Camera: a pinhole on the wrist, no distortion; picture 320 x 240 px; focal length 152.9 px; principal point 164.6 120.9 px. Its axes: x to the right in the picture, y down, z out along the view. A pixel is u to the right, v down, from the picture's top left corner.
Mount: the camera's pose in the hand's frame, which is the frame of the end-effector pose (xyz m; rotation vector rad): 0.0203 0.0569 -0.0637 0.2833 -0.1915 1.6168
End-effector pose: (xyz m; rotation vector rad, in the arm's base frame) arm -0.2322 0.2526 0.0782 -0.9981 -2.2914 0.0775
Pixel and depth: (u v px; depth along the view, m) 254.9 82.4 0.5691
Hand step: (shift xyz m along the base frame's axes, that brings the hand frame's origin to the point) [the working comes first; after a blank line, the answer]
In the camera's frame: 0.3361 -0.1433 0.5691

-0.2799 0.3883 -0.4245
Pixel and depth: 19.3 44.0 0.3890
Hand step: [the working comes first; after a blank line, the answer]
In the camera's frame: -0.3697 -0.1956 0.3890

-0.4947 -0.0711 0.1009
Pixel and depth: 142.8 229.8 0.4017
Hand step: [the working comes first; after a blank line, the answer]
In the camera's frame: -0.0573 0.2861 0.4017

-0.1455 -0.1961 -0.3376
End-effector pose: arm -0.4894 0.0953 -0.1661 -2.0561 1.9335 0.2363
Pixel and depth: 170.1 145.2 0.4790
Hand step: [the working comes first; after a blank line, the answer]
In the camera's frame: 0.0172 0.0761 0.4790

0.1059 0.1600 -0.3613
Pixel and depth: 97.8 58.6 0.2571
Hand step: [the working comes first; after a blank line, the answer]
In the camera's frame: -0.1123 -0.1048 0.2571

0.1419 -0.0862 -0.1693
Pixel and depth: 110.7 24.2 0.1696
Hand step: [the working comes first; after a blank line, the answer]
In the camera's frame: -0.0598 -0.1073 0.1696

0.0599 -0.1064 -0.1119
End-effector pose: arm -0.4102 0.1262 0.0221 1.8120 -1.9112 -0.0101
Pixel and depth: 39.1 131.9 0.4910
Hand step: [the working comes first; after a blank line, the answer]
In the camera's frame: -0.4030 0.0353 0.4910

0.3404 -0.1832 -0.3984
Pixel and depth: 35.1 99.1 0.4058
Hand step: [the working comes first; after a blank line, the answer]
In the camera's frame: -0.3437 -0.0579 0.4058

0.2839 -0.2298 -0.2797
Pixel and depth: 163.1 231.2 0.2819
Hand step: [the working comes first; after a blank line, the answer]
In the camera's frame: -0.0028 0.2034 0.2819

-0.0395 0.0781 -0.2584
